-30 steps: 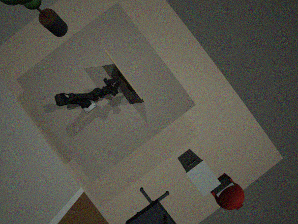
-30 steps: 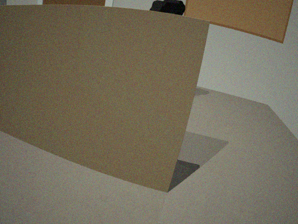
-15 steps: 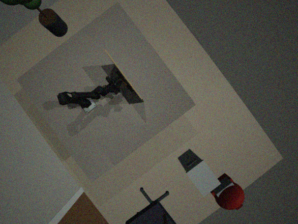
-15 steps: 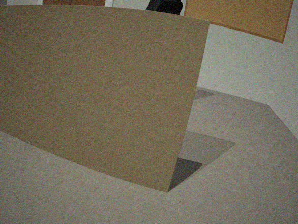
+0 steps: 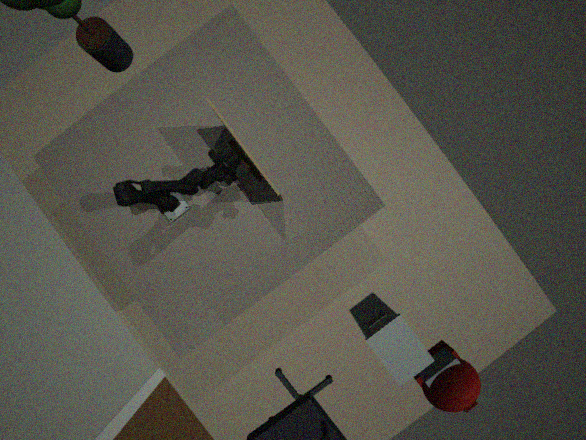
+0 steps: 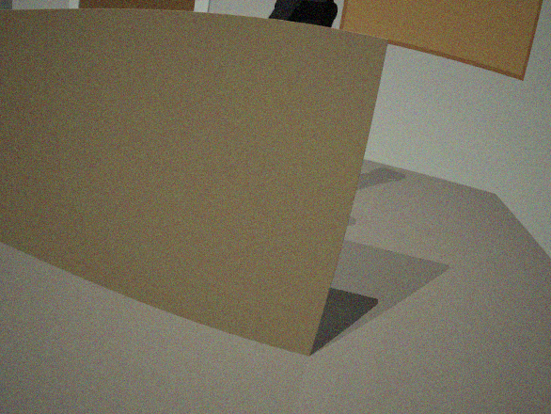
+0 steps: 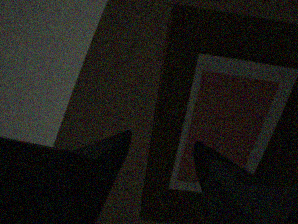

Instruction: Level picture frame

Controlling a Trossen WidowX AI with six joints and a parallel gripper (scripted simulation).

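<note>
Now: gripper tip 5 cm above the picture frame, 3 cm to the left of it and 1 cm short of it. Round my gripper tip: wall panel (6 cm below, 2 cm ahead, 1 cm to the right).
</note>
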